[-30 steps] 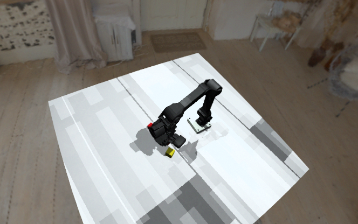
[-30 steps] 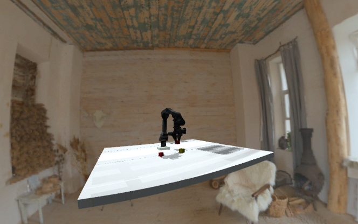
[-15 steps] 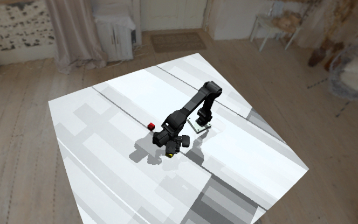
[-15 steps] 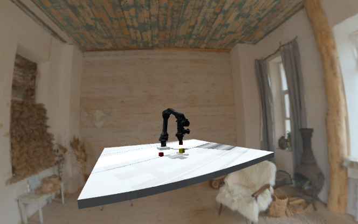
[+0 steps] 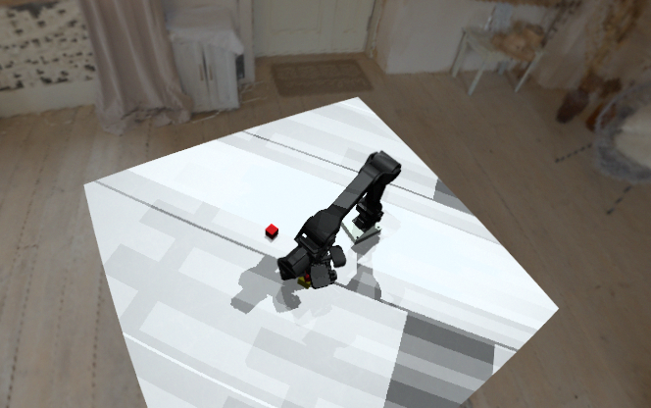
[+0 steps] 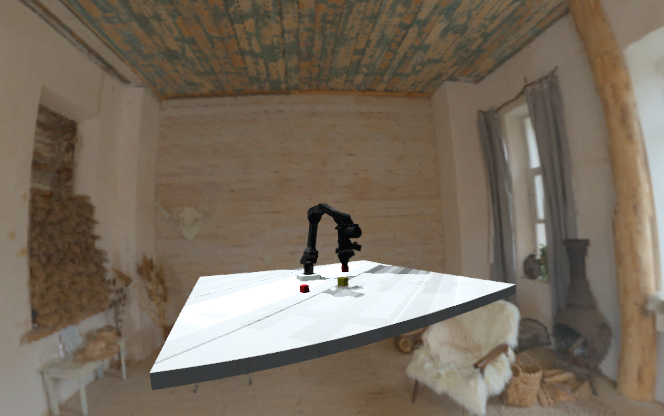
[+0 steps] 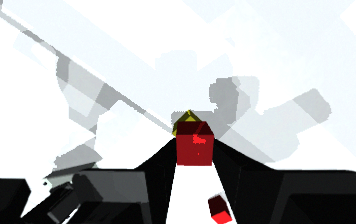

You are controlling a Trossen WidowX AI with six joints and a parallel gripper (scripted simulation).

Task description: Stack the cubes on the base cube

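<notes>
Now: gripper tip 70 mm above the yellow base cube, 10 mm to the left of it and 10 mm past it.
</notes>
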